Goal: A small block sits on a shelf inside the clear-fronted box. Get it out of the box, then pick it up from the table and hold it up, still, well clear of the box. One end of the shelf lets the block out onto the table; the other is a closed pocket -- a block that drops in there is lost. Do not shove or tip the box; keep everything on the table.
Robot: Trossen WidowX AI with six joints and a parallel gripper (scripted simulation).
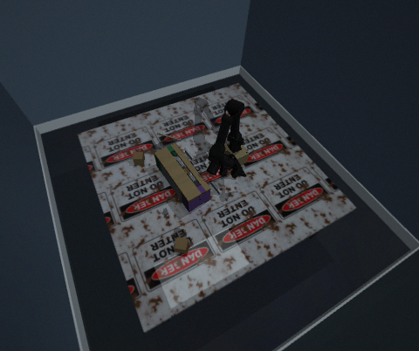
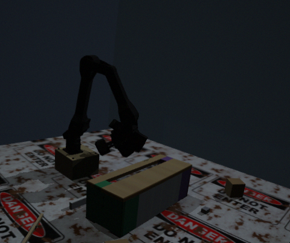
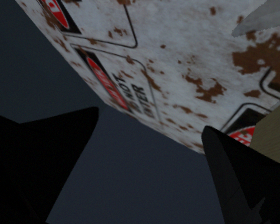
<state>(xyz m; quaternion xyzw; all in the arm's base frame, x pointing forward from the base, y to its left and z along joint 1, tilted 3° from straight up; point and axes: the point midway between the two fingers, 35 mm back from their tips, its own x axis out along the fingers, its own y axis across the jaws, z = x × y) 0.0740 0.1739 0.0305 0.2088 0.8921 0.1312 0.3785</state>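
The box lies 29 cm ahead of my gripper tip, 16 cm to the right of it and 4 cm below it.
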